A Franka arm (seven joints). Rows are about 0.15 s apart.
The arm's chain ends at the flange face. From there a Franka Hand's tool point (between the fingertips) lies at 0.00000 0.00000 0.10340 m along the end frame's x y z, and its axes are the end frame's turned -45 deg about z.
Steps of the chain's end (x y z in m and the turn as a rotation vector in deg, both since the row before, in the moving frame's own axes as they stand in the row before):
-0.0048, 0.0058, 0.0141, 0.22, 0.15, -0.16
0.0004, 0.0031, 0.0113, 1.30, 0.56, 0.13
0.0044, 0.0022, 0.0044, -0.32, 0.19, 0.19
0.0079, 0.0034, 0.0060, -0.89, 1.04, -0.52
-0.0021, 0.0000, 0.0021, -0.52, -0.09, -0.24
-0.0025, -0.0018, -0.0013, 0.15, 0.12, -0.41
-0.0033, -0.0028, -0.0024, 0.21, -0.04, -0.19
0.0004, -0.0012, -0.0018, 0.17, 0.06, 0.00
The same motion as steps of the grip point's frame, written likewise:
-0.0070, 0.0006, 0.0141, 0.05, 0.26, -0.16
0.0005, 0.0015, 0.0113, 0.52, 1.32, 0.13
0.0014, 0.0053, 0.0044, -0.36, -0.09, 0.19
0.0034, 0.0105, 0.0060, -1.36, 0.11, -0.52
-0.0023, -0.0009, 0.0021, -0.30, -0.43, -0.24
-0.0002, -0.0031, -0.0013, 0.02, 0.19, -0.41
-0.0001, -0.0046, -0.0024, 0.18, 0.12, -0.19
0.0014, -0.0007, -0.0018, 0.08, 0.16, 0.00

